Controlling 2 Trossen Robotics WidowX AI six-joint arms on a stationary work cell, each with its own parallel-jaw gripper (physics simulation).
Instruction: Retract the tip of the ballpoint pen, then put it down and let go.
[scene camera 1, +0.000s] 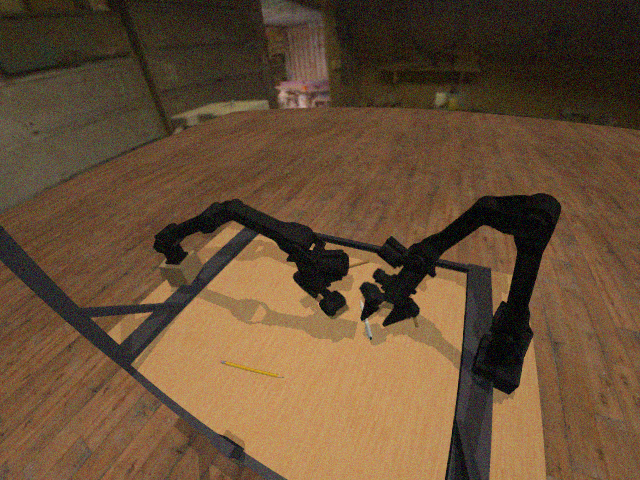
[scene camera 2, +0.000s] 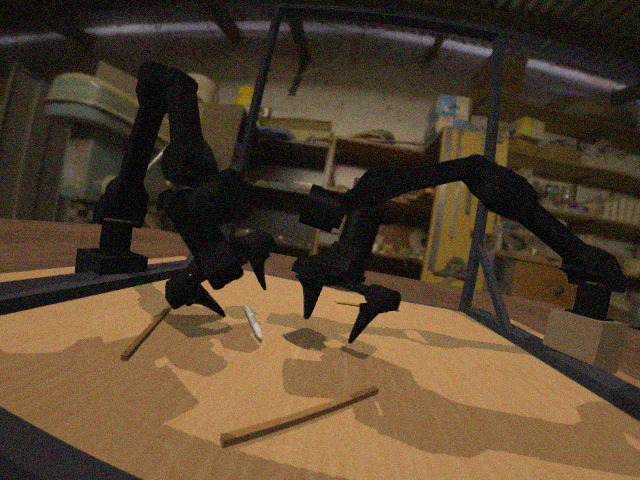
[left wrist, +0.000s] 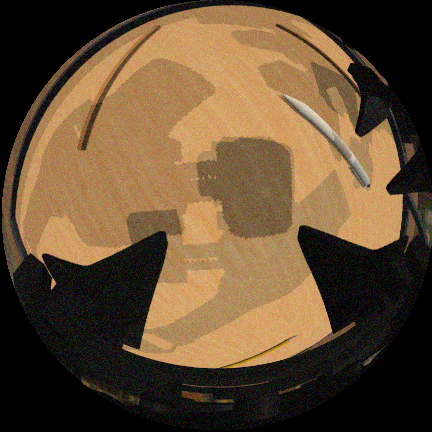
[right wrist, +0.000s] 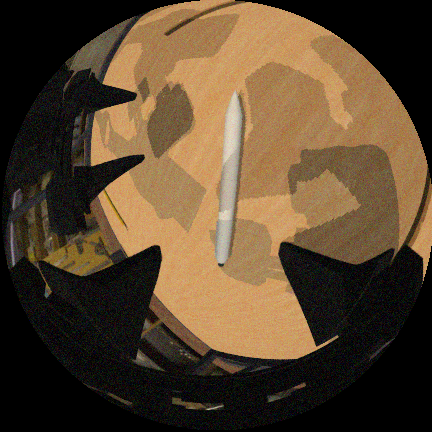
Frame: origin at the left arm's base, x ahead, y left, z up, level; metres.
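Seen in the pictures: left gripper, fingertip midpoint: (scene camera 2: 326, 330) (left wrist: 234, 235) (right wrist: 137, 122); right gripper, fingertip midpoint: (scene camera 1: 372, 322) (scene camera 2: 245, 302) (left wrist: 371, 156) (right wrist: 221, 251); left arm's base, link origin: (scene camera 1: 176, 258) (scene camera 2: 588, 315); right arm's base, link origin: (scene camera 1: 501, 357) (scene camera 2: 113, 252).
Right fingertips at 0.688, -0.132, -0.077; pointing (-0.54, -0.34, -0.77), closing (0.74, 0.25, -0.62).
Pixels of each thing's top centre, then the offset from my right fingertips to it, as dx, dy, dz.
- white ballpoint pen, top centre: (right wrist: 220, 192) (left wrist: 344, 145) (scene camera 2: 254, 316) (scene camera 1: 365, 316) -0.021, +0.028, -0.014
- yellow pencil, top centre: (left wrist: 253, 359) (right wrist: 110, 206) (scene camera 2: 367, 304) (scene camera 1: 250, 368) -0.306, -0.165, -0.018
The white ballpoint pen (scene camera 1: 368, 328) (scene camera 2: 253, 322) (left wrist: 327, 131) (right wrist: 230, 170) lies on the table, its tapered end at the top in the right wrist view and its dark-capped end toward my right fingers. Whether the writing tip is out is too small to tell. My right gripper (scene camera 1: 373, 321) (scene camera 2: 244, 302) (left wrist: 371, 156) (right wrist: 221, 251) is open above the table; in its wrist view the pen's capped end shows between the fingertips, not gripped. My left gripper (scene camera 1: 320, 300) (scene camera 2: 329, 329) (left wrist: 234, 235) (right wrist: 137, 122) is open and empty above the table, to one side of the pen.
A yellow pencil (scene camera 1: 251, 369) (scene camera 2: 347, 303) (left wrist: 260, 355) lies apart from the pen. One brown stick (scene camera 2: 299, 415) lies at the front in scene camera 2. Another brown stick (scene camera 2: 146, 334) lies near the right gripper. A dark frame (scene camera 1: 478, 330) borders the work area.
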